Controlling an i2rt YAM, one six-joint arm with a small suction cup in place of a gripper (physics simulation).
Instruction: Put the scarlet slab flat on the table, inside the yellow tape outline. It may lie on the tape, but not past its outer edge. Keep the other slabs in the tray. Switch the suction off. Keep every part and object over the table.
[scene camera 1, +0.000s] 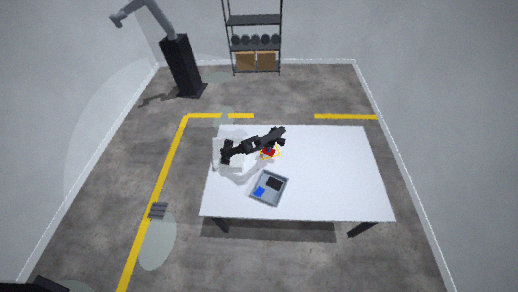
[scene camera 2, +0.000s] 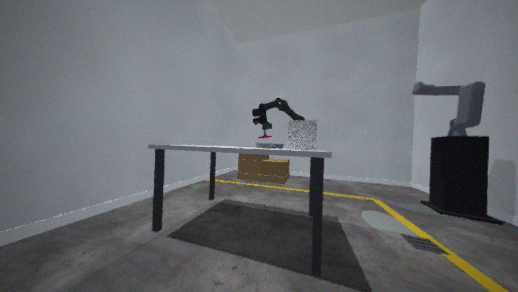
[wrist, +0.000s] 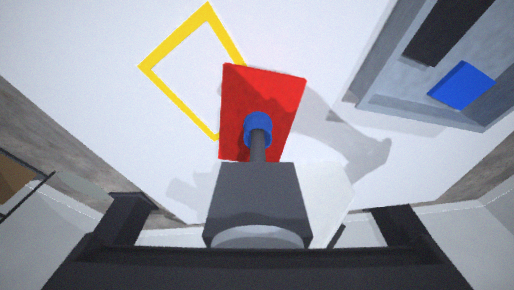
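Seen in the pictures: hand at its tool point: (scene camera 1: 268, 151) (scene camera 2: 265, 137) (wrist: 257, 120); arm's base at its link origin: (scene camera 1: 227, 151) (scene camera 2: 302, 130).
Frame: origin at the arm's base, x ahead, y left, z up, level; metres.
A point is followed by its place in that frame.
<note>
The scarlet slab (scene camera 1: 269, 153) {z -0.066, x 0.326, y 0.087 m} (scene camera 2: 265, 137) {z -0.075, x 0.300, y 0.133 m} (wrist: 262, 95) {z -0.068, x 0.345, y 0.103 m} hangs level from my blue suction cup (scene camera 2: 265, 133) (wrist: 258, 126), held above the table (scene camera 1: 320, 170) {z -0.175, x 0.761, y 0.063 m} (scene camera 2: 200, 148) {z -0.189, x 0.647, y 0.561 m}. My gripper is shut on the slab. The yellow tape outline (scene camera 1: 278, 150) (wrist: 176, 111) lies on the table; in the wrist view the slab covers its right corner and part of its right side. The tray (scene camera 1: 254, 197) {z -0.159, x 0.271, y -0.270 m} (scene camera 2: 270, 145) {z -0.146, x 0.317, y -0.041 m} (wrist: 415, 114) {z -0.125, x 0.279, y -0.119 m} holds a black slab (scene camera 1: 274, 183) {z -0.163, x 0.403, y -0.126 m} (wrist: 445, 30) {z -0.163, x 0.376, y -0.128 m} and a blue slab (scene camera 1: 258, 191) {z -0.163, x 0.291, y -0.215 m} (wrist: 462, 85) {z -0.163, x 0.304, y -0.210 m}. The slab's height above the outline is hard to judge.
A pale block (scene camera 1: 235, 162) {z -0.058, x 0.074, y -0.051 m} (scene camera 2: 302, 134) {z -0.044, x -0.019, y 0.080 m} stands at the arm's base. A shelf rack (scene camera 1: 254, 20) with cardboard boxes (scene camera 1: 245, 61) and another arm on a black pedestal (scene camera 1: 182, 67) (scene camera 2: 459, 175) stand away from the table.
</note>
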